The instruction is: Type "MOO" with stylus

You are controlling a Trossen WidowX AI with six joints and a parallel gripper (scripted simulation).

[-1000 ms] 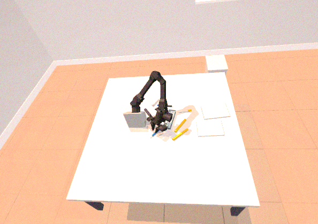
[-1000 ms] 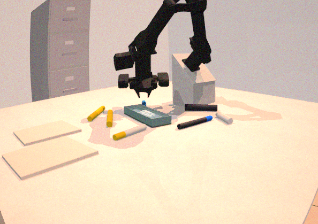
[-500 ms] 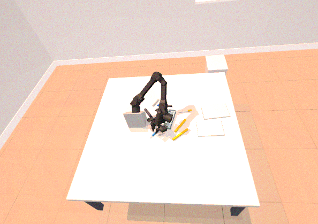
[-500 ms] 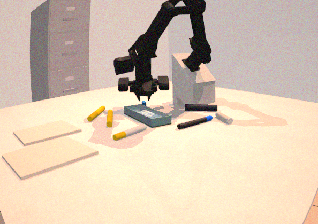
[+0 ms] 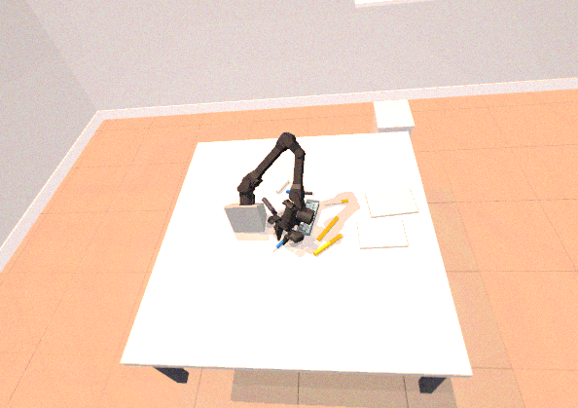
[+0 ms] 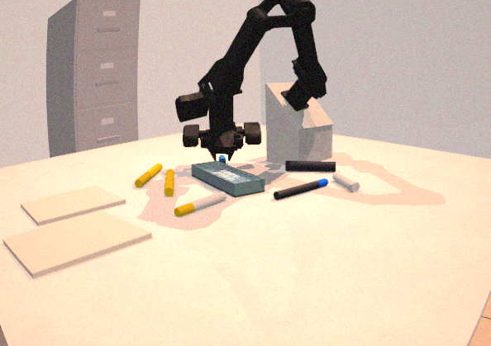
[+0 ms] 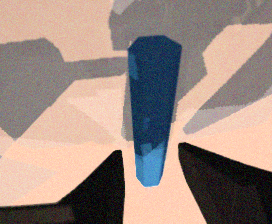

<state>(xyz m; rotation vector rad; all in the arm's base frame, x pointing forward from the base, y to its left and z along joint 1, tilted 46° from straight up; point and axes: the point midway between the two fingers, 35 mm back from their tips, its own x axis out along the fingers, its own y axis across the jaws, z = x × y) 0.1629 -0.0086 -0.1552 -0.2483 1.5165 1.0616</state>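
My gripper tip is 10 mm past the stylus and 10 mm to the left of it. The rest, counted from my gripper tip: white cylinder (10 mm ahead, 360 mm to the left); then black bar (60 mm behind, 230 mm to the left); then blue-capped pen (70 mm ahead, 310 mm to the left).
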